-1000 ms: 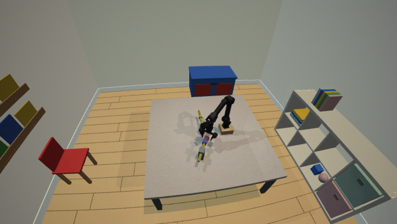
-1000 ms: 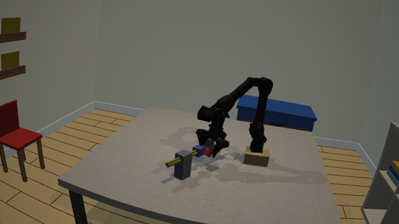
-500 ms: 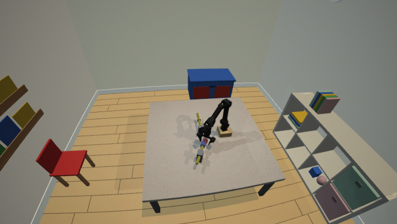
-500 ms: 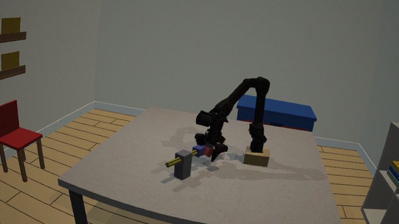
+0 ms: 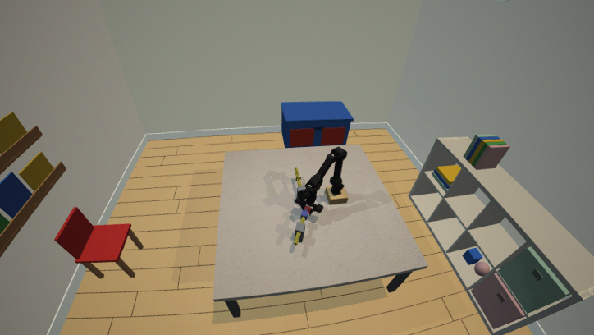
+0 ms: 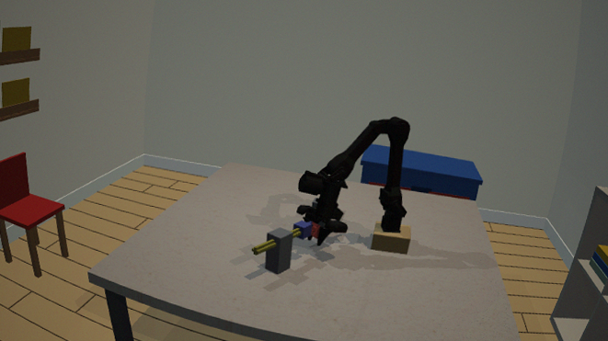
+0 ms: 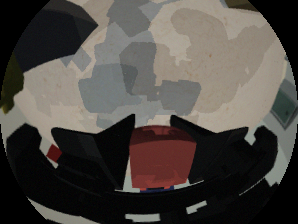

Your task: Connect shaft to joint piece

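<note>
Now: gripper tip 50 mm below the red joint piece.
</note>
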